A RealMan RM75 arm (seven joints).
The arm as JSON. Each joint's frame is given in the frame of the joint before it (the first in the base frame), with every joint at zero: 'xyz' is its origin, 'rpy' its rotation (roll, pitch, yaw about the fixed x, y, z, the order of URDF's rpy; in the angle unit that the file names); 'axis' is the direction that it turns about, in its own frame. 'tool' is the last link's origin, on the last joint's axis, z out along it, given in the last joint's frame.
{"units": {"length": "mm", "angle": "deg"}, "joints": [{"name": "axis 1", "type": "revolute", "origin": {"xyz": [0.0, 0.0, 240.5], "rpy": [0.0, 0.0, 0.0]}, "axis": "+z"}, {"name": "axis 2", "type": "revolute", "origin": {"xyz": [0.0, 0.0, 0.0], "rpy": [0.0, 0.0, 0.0]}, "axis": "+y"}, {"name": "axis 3", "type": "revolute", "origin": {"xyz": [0.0, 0.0, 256.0], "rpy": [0.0, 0.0, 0.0]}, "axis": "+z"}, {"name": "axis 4", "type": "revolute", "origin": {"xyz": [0.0, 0.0, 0.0], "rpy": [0.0, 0.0, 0.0]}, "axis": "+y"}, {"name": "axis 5", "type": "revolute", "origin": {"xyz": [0.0, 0.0, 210.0], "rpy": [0.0, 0.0, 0.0]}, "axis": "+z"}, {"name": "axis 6", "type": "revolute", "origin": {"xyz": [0.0, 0.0, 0.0], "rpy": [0.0, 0.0, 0.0]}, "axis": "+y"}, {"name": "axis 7", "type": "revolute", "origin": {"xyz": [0.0, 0.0, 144.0], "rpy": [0.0, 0.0, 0.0]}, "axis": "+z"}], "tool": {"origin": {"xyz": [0.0, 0.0, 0.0], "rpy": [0.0, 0.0, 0.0]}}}
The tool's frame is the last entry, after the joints.
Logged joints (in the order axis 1, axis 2, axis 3, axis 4, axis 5, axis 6, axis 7), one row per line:
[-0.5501 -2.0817 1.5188 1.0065 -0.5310 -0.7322 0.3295]
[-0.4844 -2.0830 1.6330 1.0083 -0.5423 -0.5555 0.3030]
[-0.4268 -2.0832 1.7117 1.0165 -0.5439 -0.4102 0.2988]
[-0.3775 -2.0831 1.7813 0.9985 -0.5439 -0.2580 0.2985]
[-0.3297 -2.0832 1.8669 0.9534 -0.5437 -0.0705 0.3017]
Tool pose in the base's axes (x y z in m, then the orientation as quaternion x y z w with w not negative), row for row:
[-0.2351 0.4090 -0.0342 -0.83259 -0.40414 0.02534 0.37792]
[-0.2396 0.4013 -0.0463 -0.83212 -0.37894 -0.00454 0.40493]
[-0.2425 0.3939 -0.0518 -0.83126 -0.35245 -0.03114 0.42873]
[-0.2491 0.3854 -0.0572 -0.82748 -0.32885 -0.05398 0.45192]
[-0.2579 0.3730 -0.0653 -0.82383 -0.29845 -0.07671 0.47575]
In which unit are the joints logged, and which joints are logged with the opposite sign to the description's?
The joints are logged in radians. Opposite sign: none.
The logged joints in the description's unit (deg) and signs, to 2 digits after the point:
[-31.52 -119.27 87.02 57.67 -30.42 -41.95 18.88]
[-27.75 -119.35 93.56 57.77 -31.07 -31.83 17.36]
[-24.45 -119.36 98.07 58.24 -31.16 -23.50 17.12]
[-21.63 -119.35 102.06 57.21 -31.16 -14.78 17.10]
[-18.89 -119.36 106.97 54.63 -31.15 -4.04 17.29]

